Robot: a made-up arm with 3 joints.
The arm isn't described. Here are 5 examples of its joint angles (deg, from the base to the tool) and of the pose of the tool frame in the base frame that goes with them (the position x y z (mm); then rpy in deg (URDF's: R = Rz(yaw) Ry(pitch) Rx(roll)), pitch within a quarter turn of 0, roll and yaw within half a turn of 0).
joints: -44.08 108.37 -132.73
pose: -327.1 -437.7 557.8 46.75 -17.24 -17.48
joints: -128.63 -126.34 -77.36
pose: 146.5 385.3 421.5 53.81 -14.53 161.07
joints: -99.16 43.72 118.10
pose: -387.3 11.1 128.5 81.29 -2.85 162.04
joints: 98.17 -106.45 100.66
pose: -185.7 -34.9 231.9 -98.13 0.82 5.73
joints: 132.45 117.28 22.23
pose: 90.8 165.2 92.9 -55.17 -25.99 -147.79
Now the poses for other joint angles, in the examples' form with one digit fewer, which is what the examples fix.
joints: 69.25 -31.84 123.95
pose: -250 -160 169 -90.8 20.7 -92.3
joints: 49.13 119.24 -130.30
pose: -210 413 599 -49.7 -7.2 8.4
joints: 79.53 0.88 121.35
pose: -338 -117 206 -95.6 8.8 -122.7
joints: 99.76 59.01 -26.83
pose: -358 547 133 -98.3 -5.2 -31.8
